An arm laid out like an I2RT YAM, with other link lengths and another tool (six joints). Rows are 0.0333 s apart.
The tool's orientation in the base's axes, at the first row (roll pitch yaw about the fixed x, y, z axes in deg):
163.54 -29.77 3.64
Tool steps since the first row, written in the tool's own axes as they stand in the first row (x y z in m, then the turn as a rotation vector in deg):
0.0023 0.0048 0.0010 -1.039 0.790 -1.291
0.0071 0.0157 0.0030 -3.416 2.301 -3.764
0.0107 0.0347 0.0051 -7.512 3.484 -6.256
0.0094 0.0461 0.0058 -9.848 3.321 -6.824
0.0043 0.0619 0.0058 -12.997 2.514 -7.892
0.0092 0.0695 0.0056 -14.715 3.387 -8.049
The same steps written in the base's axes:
0.0021 -0.0048 0.0015 -1.600 -0.494 0.753
0.0064 -0.0155 0.0049 -4.999 -1.460 2.003
0.0090 -0.0342 0.0096 -9.870 -2.200 2.335
0.0073 -0.0455 0.0112 -12.161 -2.027 1.608
0.0017 -0.0610 0.0125 -15.351 -1.152 0.735
0.0052 -0.0680 0.0170 -16.986 -2.050 0.227

